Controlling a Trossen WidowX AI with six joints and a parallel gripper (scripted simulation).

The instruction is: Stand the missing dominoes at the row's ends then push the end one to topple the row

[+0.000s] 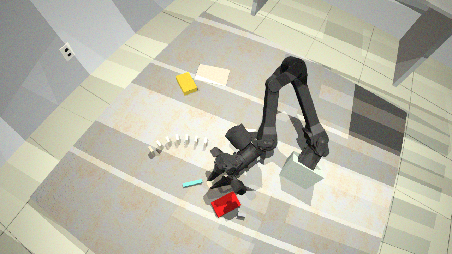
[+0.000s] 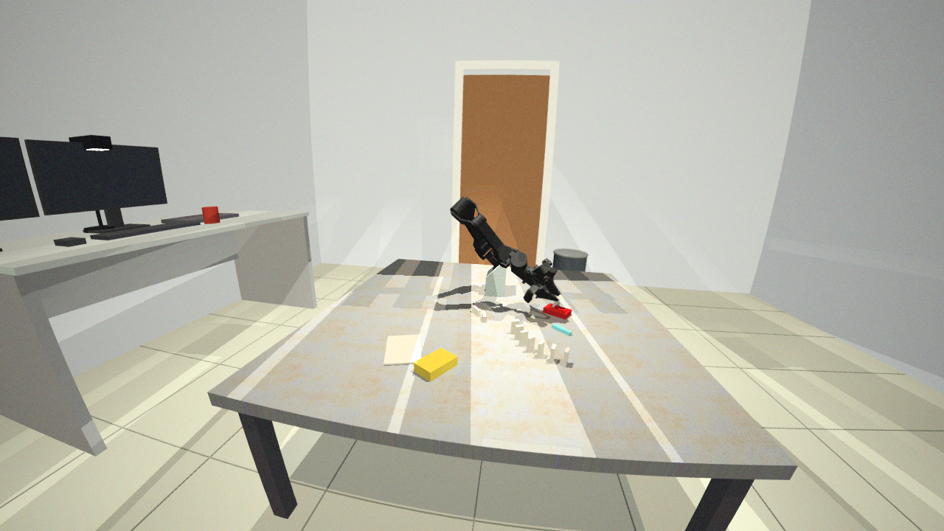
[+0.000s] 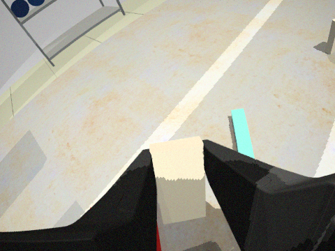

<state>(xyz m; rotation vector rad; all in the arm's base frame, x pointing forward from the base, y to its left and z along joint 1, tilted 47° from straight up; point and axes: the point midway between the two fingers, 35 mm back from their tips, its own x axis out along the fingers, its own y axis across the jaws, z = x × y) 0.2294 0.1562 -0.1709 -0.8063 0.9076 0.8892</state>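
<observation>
Now: gripper tip 9 cm above the red block and 8 cm past it. From my gripper tip the other things lie so: small grey block: 15 cm behind, 8 cm below; then yellow block: 39 cm ahead, 33 cm to the right, 8 cm below; then cyan bar: 9 cm below, 7 cm ahead, 1 cm to the left.
</observation>
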